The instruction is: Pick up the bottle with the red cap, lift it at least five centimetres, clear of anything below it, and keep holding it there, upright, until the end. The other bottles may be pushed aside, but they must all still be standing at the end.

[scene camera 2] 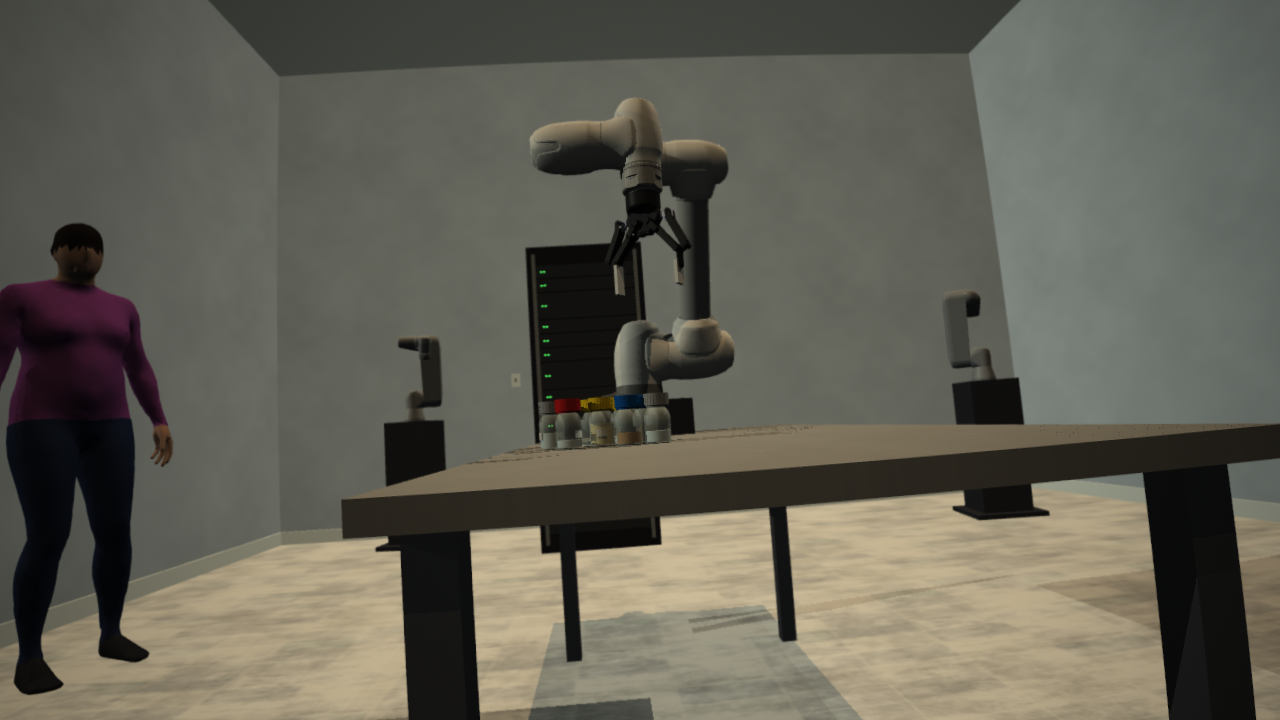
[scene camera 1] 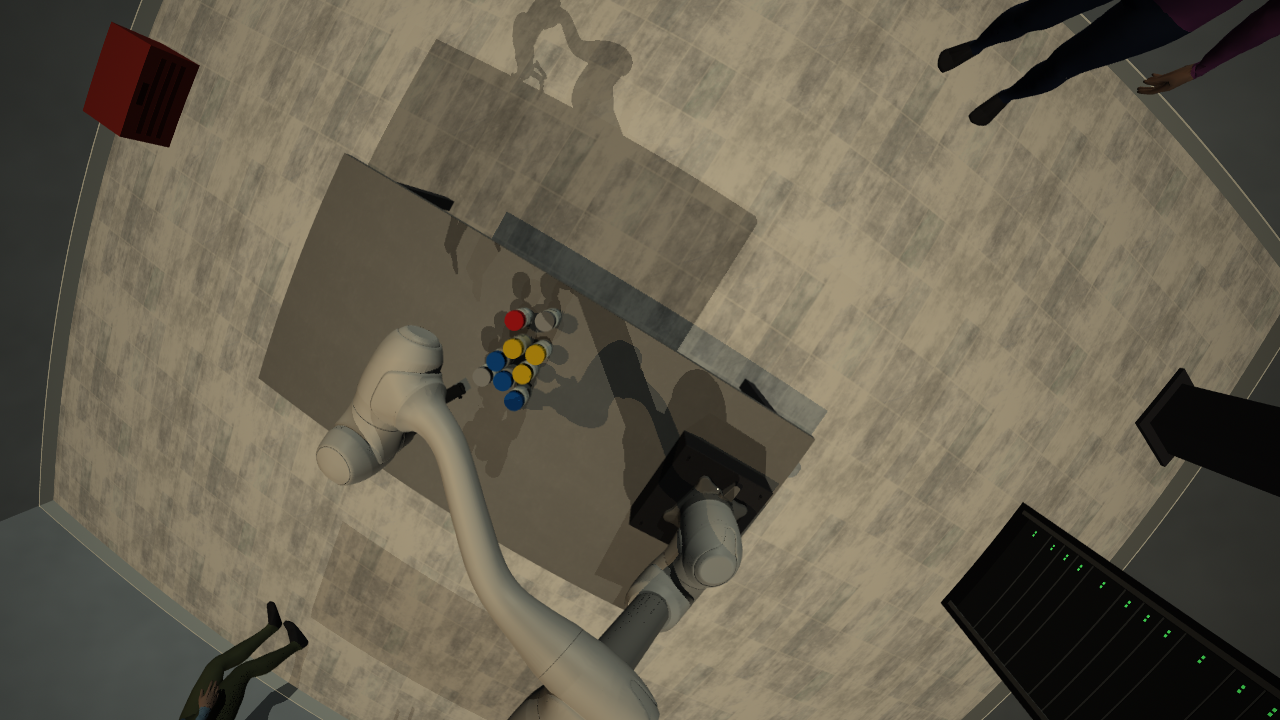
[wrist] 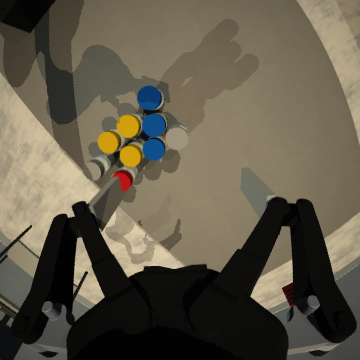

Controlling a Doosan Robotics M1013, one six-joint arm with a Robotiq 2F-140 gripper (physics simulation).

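Pixels of known places: gripper, fingertip midpoint: [scene camera 2: 649,289] [wrist: 179,182]; arm's base at its link origin: [scene camera 1: 705,512].
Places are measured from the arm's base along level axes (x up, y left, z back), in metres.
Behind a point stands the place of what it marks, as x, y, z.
The red-capped bottle [scene camera 1: 514,319] {-0.002, -0.075, -0.761} [scene camera 2: 568,420] {-0.048, -0.065, -0.787} [wrist: 123,180] {-0.002, -0.061, -0.761} stands upright at the edge of a tight cluster on the table [scene camera 1: 331,268] {-0.108, 0.239, -1.375} [scene camera 2: 850,456] {-0.107, 0.357, -1.430}. A grey-capped bottle [scene camera 1: 546,319] {-0.002, -0.133, -0.693} [wrist: 96,170] {-0.002, -0.111, -0.700} stands beside it, and a yellow-capped bottle [scene camera 1: 512,348] {-0.003, -0.010, -0.716} [wrist: 130,156] {-0.002, -0.006, -0.717} stands close on another side. My gripper [scene camera 2: 648,278] {0.219, 0.119, -0.752} [wrist: 179,182] {0.219, 0.119, -0.752} is open and empty, pointing down, high above the table. In the wrist view its left fingertip partly overlaps the red cap, and the cluster lies beyond and left of the finger gap. In scene camera 1 the arm hides most of the gripper.
The cluster also holds two more yellow-capped bottles [scene camera 1: 535,354] {-0.002, -0.040, -0.657} [wrist: 109,142] {-0.002, -0.032, -0.660}, several blue-capped ones [scene camera 1: 513,400] {-0.003, 0.104, -0.625} [wrist: 149,98] {-0.002, 0.108, -0.626} and another pale-capped one [scene camera 1: 481,376] {-0.003, 0.113, -0.737} [wrist: 176,137] {-0.002, 0.116, -0.734}, all upright. The arm's black base plate [scene camera 1: 653,497] {0.004, 0.060, -0.147} is at the table's other end. A long table edge runs near the red-capped bottle.
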